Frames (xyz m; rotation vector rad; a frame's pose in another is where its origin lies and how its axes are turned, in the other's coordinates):
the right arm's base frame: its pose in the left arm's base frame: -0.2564 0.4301 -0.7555 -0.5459 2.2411 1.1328
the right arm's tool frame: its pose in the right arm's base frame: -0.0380 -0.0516 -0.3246 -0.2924 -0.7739 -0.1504
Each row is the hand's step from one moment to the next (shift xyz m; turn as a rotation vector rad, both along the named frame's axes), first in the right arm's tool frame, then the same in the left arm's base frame.
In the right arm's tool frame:
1: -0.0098 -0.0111 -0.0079 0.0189 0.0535 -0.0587
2: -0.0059 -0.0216 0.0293 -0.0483 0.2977 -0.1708
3: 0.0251 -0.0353 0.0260 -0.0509 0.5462 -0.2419
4: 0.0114 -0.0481 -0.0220 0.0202 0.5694 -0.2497
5: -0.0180 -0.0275 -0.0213 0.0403 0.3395 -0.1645
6: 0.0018 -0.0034 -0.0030 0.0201 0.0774 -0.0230
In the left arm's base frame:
1: 0.0077 -0.0149 0.0001 -0.0791 -0.0196 -0.0051
2: 0.0343 0.0133 0.0023 -0.3109 -0.0600 0.1410
3: 0.0339 0.0213 -0.0308 -0.5445 -0.0343 0.2486
4: 0.0231 -0.0283 -0.0400 -0.5889 0.0024 0.2003
5: 0.0162 -0.0353 -0.0054 -0.3681 0.0029 0.0920
6: 0.0006 -0.0027 -0.0040 -0.0797 0.0177 0.0163

